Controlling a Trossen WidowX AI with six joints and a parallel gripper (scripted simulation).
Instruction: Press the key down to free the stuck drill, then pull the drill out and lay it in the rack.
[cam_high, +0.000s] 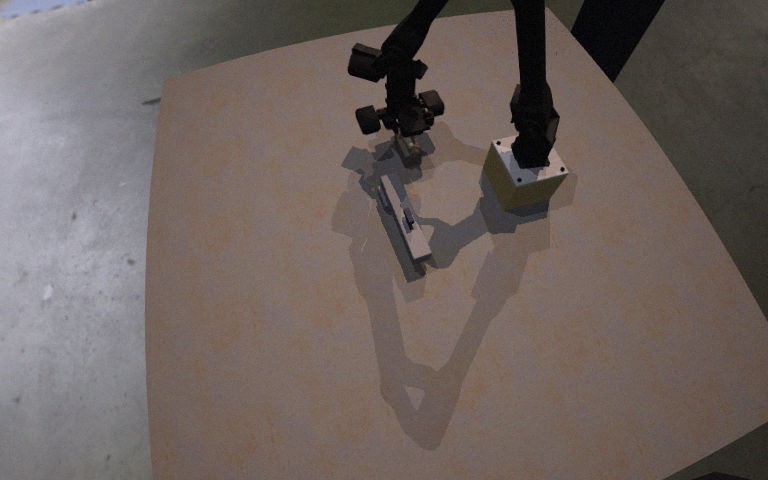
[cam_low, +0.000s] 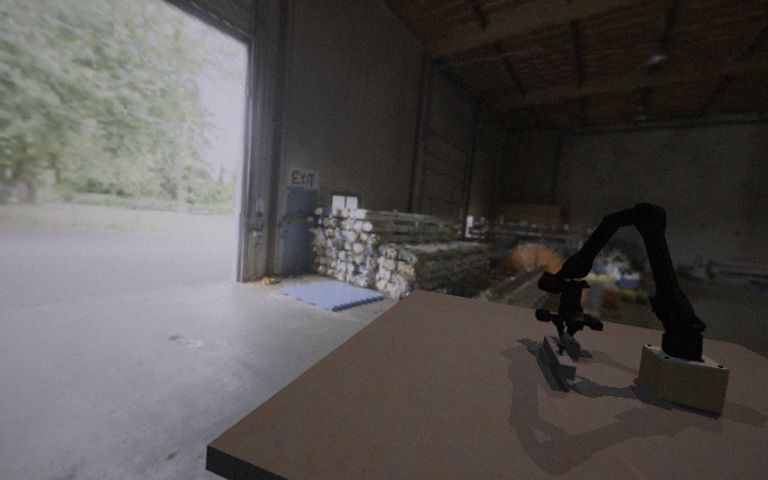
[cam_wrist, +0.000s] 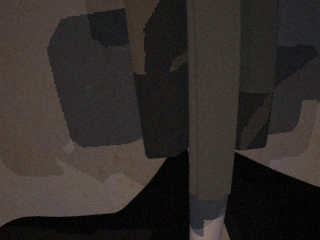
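My gripper tip is 40 mm to the right of the drill, 40 mm below it and 10 mm past it. Round my gripper tip: grey fixture block 230 mm to the left, 30 mm above, 20 mm ahead; then dark key 250 mm to the left, 40 mm above, 20 mm ahead.
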